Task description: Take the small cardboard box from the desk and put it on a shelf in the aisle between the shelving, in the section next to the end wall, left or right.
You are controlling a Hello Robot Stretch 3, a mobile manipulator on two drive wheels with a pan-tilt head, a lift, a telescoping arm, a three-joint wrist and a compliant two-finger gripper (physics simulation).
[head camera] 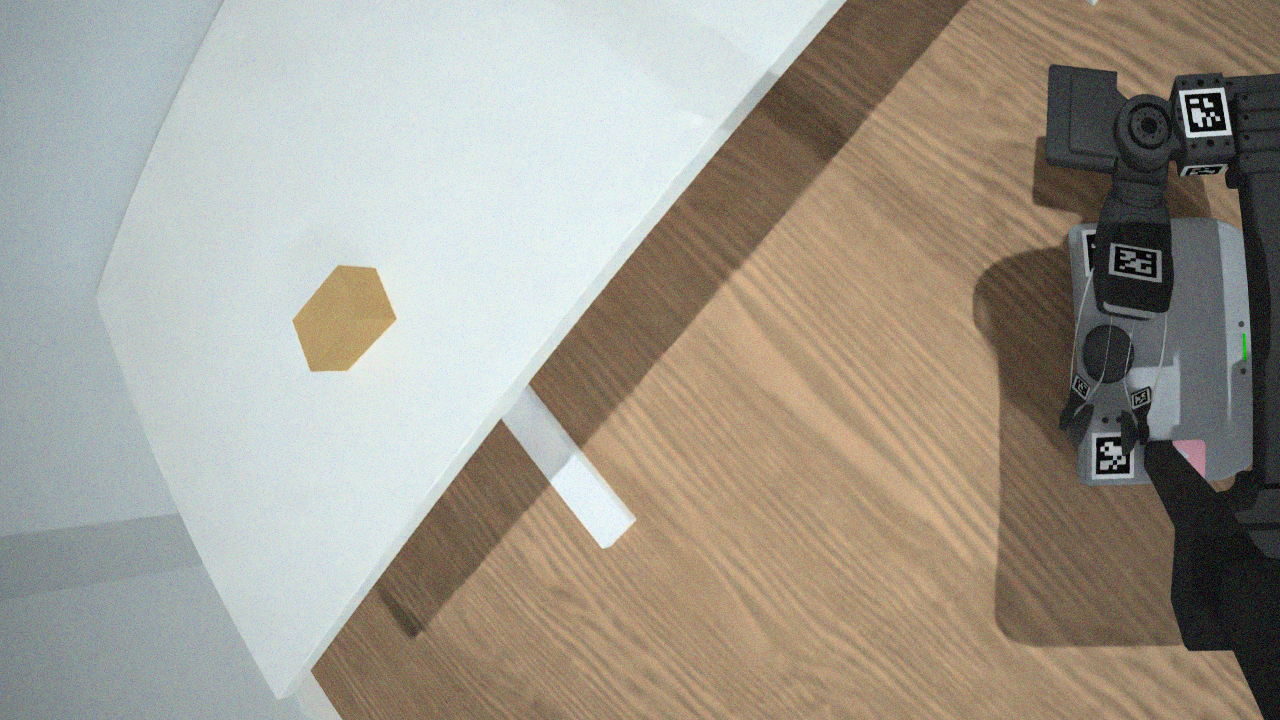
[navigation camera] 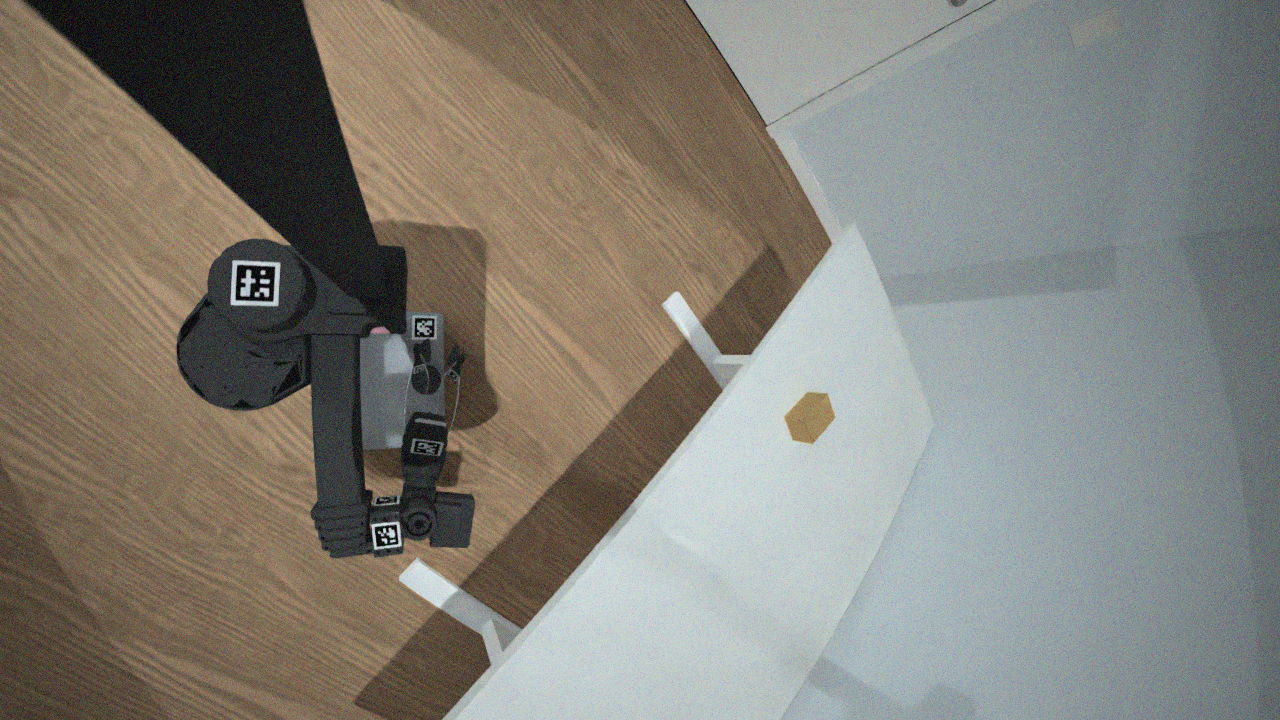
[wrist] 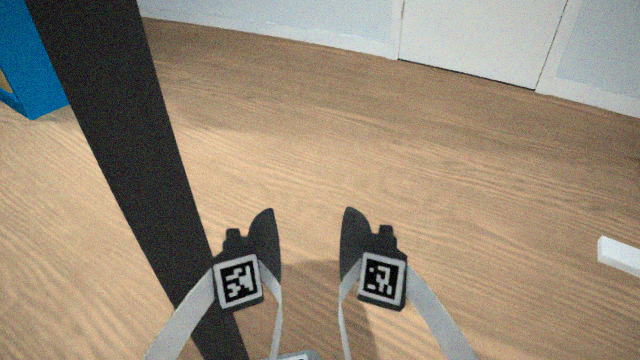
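Where they show: gripper, fingertip midpoint: (head camera: 1100, 447) (navigation camera: 441, 343); robot's base, link origin: (head camera: 1106, 353) (navigation camera: 424, 377).
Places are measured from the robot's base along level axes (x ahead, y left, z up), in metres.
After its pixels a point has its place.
Observation:
The small cardboard box (head camera: 344, 318) @[x 0.647, y -0.063, z 0.770 m] (navigation camera: 810, 418) @[x 0.646, y -0.061, z 0.770 m] is tan and rests on the white desk (head camera: 501, 179) @[x 0.495, y -0.171, z 0.720 m] (navigation camera: 716, 537) @[x 0.455, y -0.268, z 0.721 m], near one end of its top. My gripper (head camera: 1106, 431) @[x 0.025, y 0.080, z 0.511 m] (navigation camera: 438, 356) @[x 0.025, y 0.080, z 0.511 m] (wrist: 310, 234) @[x 0.025, y 0.080, z 0.511 m] is open and empty, its two fingertips apart in the wrist view. It is folded in over the robot's base, off the desk and well apart from the box. In the wrist view neither the box nor the desk top shows. Shelves with an end wall do not show clearly in any view.
White desk feet (head camera: 595, 505) (navigation camera: 689, 322) (wrist: 620, 255) stick out onto the wooden floor. The robot's black mast (wrist: 125, 150) crosses the wrist view. A blue unit (wrist: 35, 70) stands at the upper left there, and a white door (wrist: 480, 40) is in the wall behind.

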